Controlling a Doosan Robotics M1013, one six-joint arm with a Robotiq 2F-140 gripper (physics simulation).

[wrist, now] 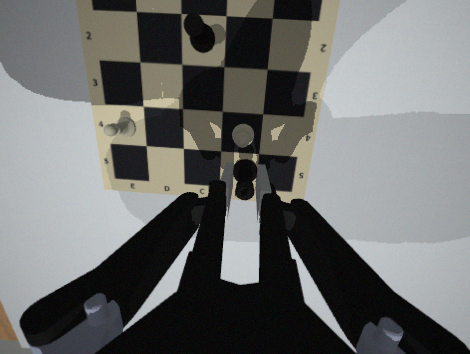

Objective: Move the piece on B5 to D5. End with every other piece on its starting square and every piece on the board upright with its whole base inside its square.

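Places are measured from the arm's base along level axes (x ahead, y left, z up), in millimetres.
Pixels of known places: gripper, fingertip midpoint: (244, 175).
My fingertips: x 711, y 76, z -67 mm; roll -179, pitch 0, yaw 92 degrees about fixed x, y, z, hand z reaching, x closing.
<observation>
For each thing: its top centre in the pictures, then the offset to it from my fingertips. "*": a spot on its surface instead.
- target square D5 at a spot on its surface: (166, 162) * 1 mm down, 6 mm back, 82 mm right
- board at its top centre: (203, 88) 1 mm down, 80 mm back, 47 mm right
The black piece (245, 171) is on B5, in line with the letter column between C and A, and stands between the finger pads. My gripper (244, 175) is shut on this black piece. The pads hide the sides of its square, and whether its base touches the board cannot be told. The target square D5 (166, 162) is a light square with no piece on it. A pale piece (243, 135) stands on the dark square B4, directly beyond the held piece. The board (314, 107) lies under the gripper.
Another pale piece (128, 126) stands on E4, at the left edge of the board. Another black piece (202, 39) stands on C2, farther up the view. Shadows of the gripper fall across rows 4 and 5. A brown surface (6, 324) shows at the lower left.
</observation>
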